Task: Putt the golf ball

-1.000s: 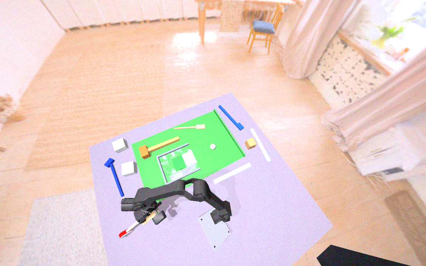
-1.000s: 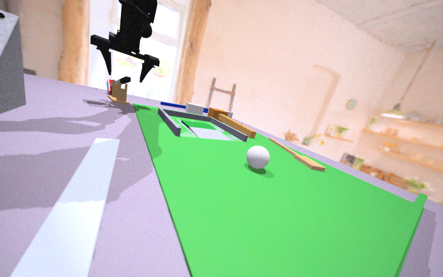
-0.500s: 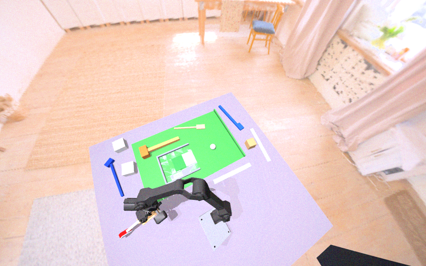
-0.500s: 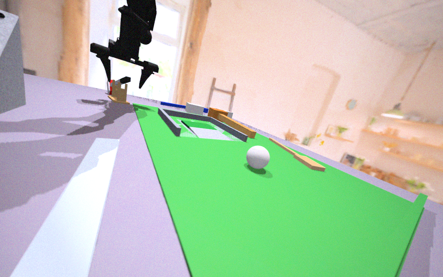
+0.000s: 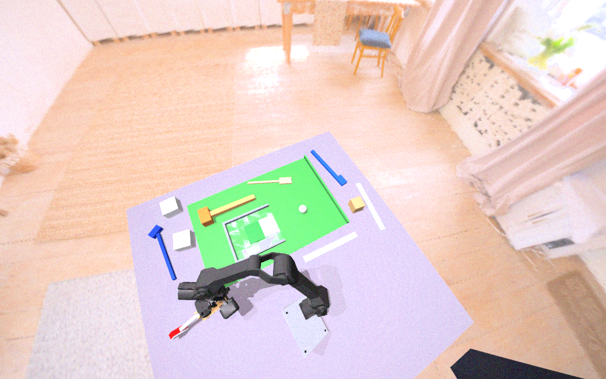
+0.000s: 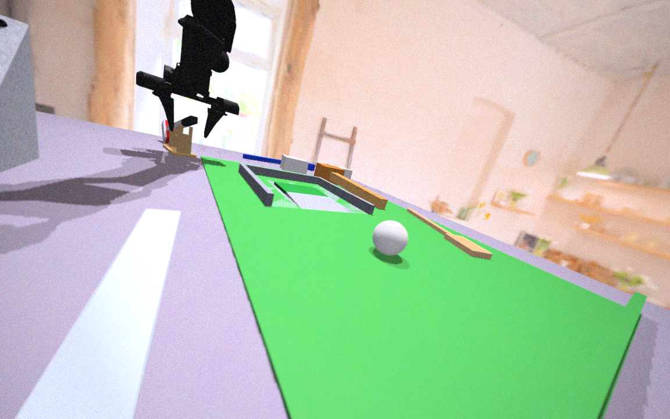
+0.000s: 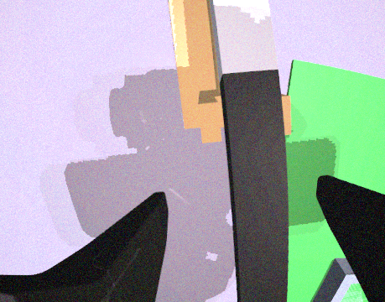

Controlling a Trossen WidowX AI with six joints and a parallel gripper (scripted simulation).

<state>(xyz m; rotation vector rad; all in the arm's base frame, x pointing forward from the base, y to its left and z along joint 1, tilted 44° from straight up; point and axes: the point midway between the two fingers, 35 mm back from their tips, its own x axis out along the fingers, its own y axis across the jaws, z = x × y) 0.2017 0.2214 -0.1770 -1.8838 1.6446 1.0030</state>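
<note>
The wooden stand is 80 mm to the left of my gripper tip, 20 mm below it and 20 mm behind it. Also, from my gripper tip: red putter: 110 mm to the left, 30 mm behind; then white golf ball: 480 mm to the right, 220 mm ahead, 30 mm below; then orange cube: 750 mm to the right, 110 mm ahead, 30 mm below.
</note>
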